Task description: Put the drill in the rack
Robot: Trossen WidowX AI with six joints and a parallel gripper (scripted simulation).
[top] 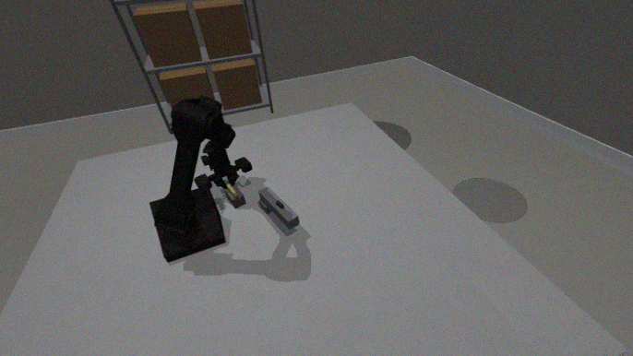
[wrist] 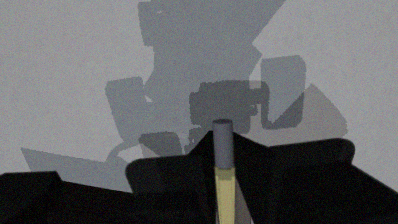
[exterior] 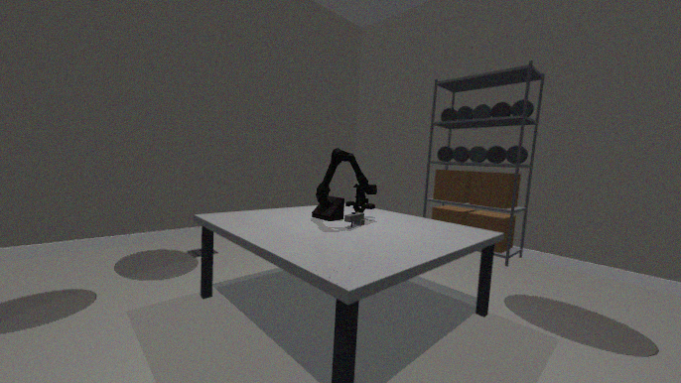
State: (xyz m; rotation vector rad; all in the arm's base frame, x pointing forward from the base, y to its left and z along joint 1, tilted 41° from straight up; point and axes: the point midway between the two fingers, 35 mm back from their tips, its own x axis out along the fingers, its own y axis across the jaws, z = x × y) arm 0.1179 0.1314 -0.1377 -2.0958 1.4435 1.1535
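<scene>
Now: the drill 1 cm ahead of my gripper tip, 4 cm to the right of it and 4 cm above it. Round my gripper tip: grey holder block (16 cm ahead, 17 cm to the right, 4 cm above); rack (2 cm ahead, 5 cm to the right, 1 cm above); blue key (17 cm ahead, 19 cm to the right, 5 cm above).
</scene>
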